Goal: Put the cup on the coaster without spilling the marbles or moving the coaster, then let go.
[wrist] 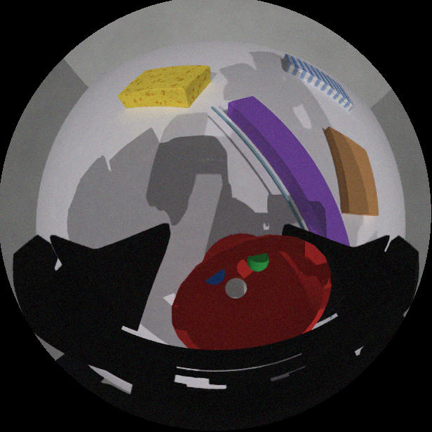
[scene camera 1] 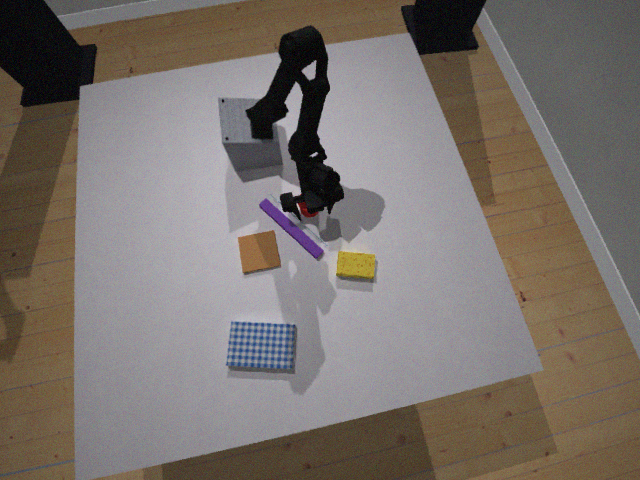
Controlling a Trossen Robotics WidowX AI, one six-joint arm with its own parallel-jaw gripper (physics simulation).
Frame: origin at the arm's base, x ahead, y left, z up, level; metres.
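Seen in the pictures: gripper, between the fingertips: (scene camera 1: 315,217); arm's base, origin of its link: (scene camera 1: 261,129).
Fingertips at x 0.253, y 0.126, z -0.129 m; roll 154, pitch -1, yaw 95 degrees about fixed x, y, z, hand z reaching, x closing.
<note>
Offsets run from my fingertips to a thing's middle.
A red cup (scene camera 1: 309,209) (wrist: 250,320) stands beneath my gripper, its open mouth facing up in the wrist view. Inside it I see a green marble (wrist: 258,262), a blue marble (wrist: 216,277) and a grey-white marble (wrist: 236,288). My gripper (scene camera 1: 314,214) (wrist: 228,230) is open, with nothing gripped. Its fingers stand on either side of the cup, the cup nearer the right finger in the wrist view. Arm and fingers hide part of the cup. The flat orange-brown square coaster @[dx +0.088, dy -0.186, dz -0.001 m] (scene camera 1: 258,252) (wrist: 357,175) lies on the white surface, apart from the cup.
A long purple bar @[dx +0.021, dy -0.074, dz +0.004 m] (scene camera 1: 292,228) (wrist: 280,155) lies between cup and coaster, with a thin clear pane (wrist: 214,108) along its cup side. A yellow sponge @[dx +0.174, dy +0.098, dz +0.008 m] (scene camera 1: 356,265) (wrist: 167,87) and a blue-checked block @[dx +0.362, dy -0.203, dz +0.005 m] (scene camera 1: 262,345) (wrist: 318,80) lie farther off. A grey box (scene camera 1: 235,121) stands by the arm's base.
</note>
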